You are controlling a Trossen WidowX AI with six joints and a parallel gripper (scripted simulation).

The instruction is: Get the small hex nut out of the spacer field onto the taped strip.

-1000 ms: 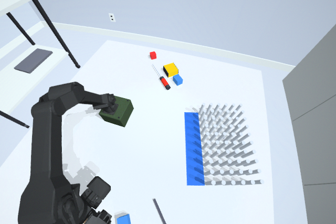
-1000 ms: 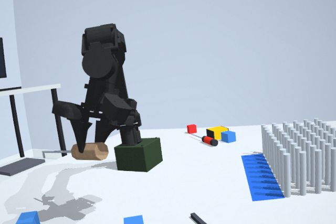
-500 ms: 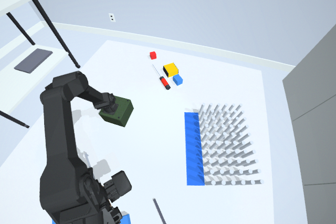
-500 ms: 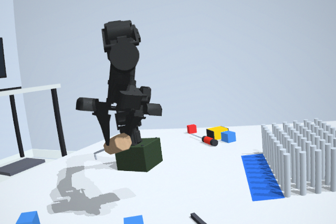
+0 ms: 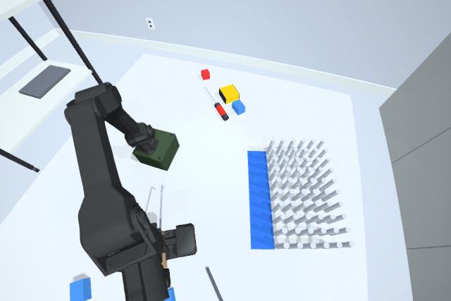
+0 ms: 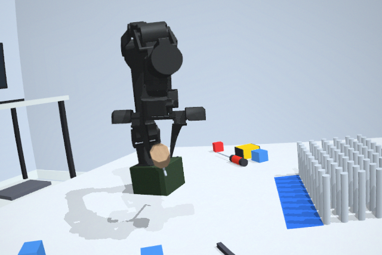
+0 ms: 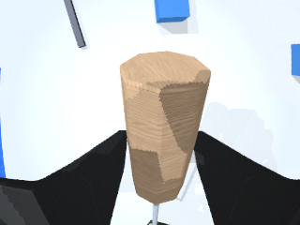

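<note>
The blue taped strip lies 24 cm ahead of my gripper tip, 26 cm to the left of it and 19 cm below it. From my gripper tip the other things lie so: wooden-handled tool (4 cm behind, 9 cm to the left, 4 cm below); hex nut (39 cm ahead, 33 cm to the left, 18 cm below); yellow block (2 cm ahead, 72 cm to the left, 16 cm below).
</note>
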